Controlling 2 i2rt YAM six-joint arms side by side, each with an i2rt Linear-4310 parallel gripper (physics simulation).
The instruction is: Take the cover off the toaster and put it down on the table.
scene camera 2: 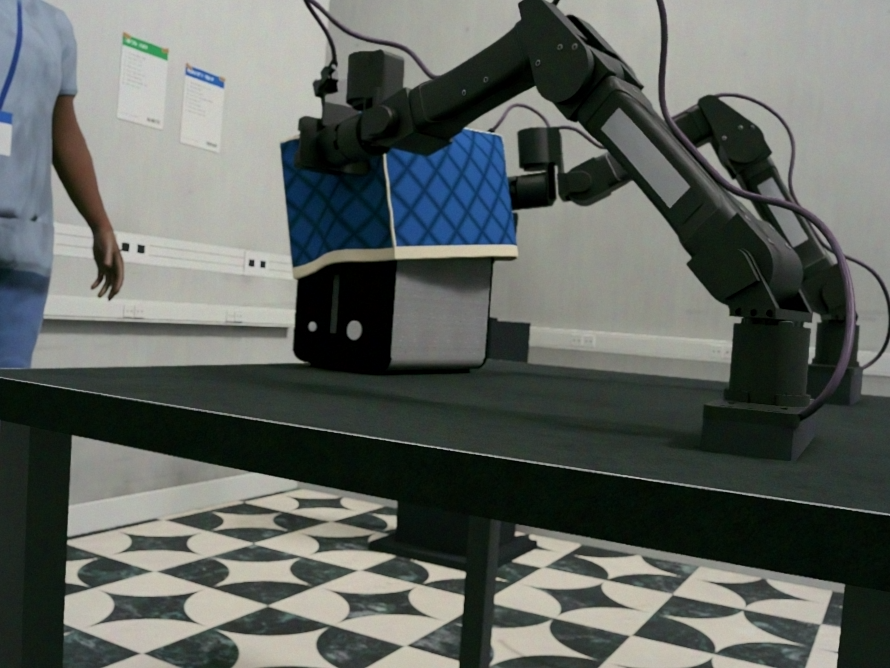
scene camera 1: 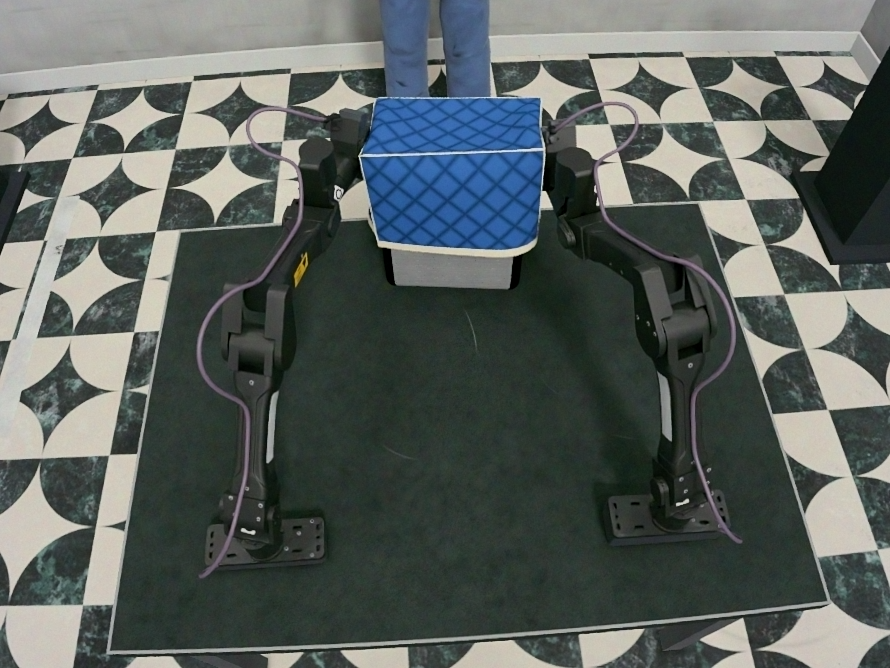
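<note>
A blue quilted cover (scene camera 1: 455,197) (scene camera 2: 449,194) with a cream hem surrounds the upper part of the toaster. The silver and black toaster (scene camera 1: 452,269) (scene camera 2: 442,312) stands on the table (scene camera 1: 460,460) (scene camera 2: 215,391), with its lower part showing below the hem. My left gripper (scene camera 1: 363,140) (scene camera 2: 310,149) is shut and is against the cover's left side in scene camera 1. My right gripper (scene camera 1: 548,147) (scene camera 2: 519,192) is shut and is at the cover's opposite side. The fingertips are mostly hidden by the cover and the wrists. The toaster's top is hidden.
The toaster stands near the table's far edge in scene camera 1. A person (scene camera 1: 435,46) (scene camera 2: 28,179) stands beyond that edge. The arm bases (scene camera 1: 298,539) (scene camera 1: 632,516) are at the near side. A dark pedestal (scene camera 1: 851,172) stands on the floor at the right.
</note>
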